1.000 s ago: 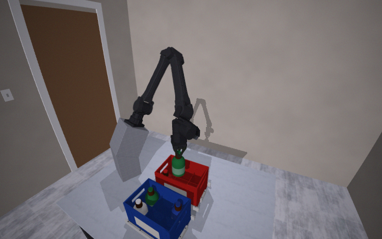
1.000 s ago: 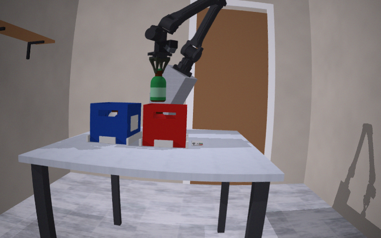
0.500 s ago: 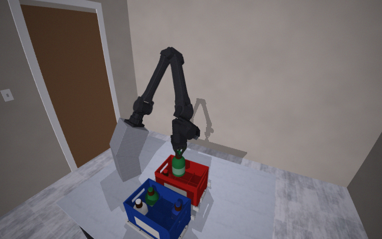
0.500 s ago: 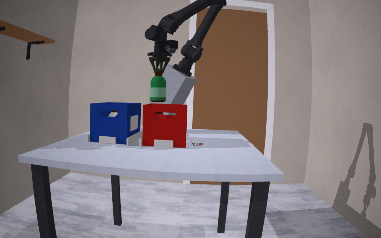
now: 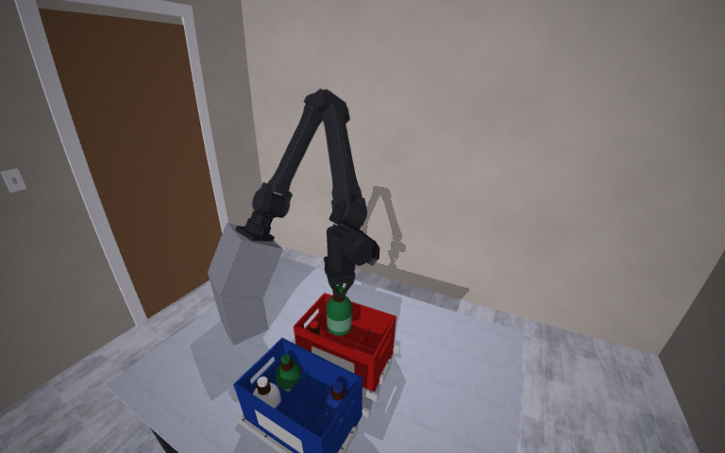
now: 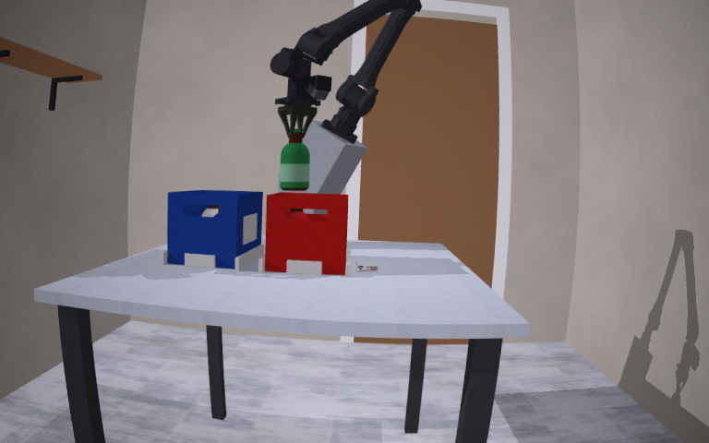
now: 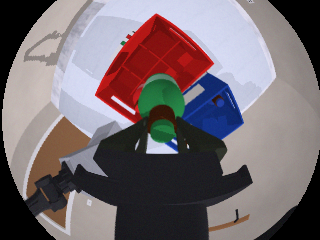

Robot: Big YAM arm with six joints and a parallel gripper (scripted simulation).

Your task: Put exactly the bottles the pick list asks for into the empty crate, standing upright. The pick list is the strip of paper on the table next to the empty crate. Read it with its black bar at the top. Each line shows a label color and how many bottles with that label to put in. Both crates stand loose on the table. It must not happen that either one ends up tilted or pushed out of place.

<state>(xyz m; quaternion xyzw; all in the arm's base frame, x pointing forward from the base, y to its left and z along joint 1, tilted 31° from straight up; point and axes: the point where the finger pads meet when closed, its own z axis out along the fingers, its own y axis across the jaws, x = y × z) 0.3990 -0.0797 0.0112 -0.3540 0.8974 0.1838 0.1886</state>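
My gripper is now 1 cm past the red crate, 4 cm to the right of it and 24 cm above it. Round my hand: blue crate 20 cm to the right, 24 cm below; red-label bottle 10 cm behind, 1 cm to the right, 24 cm below; blue bottle 9 cm ahead, 15 cm to the right, 24 cm below.
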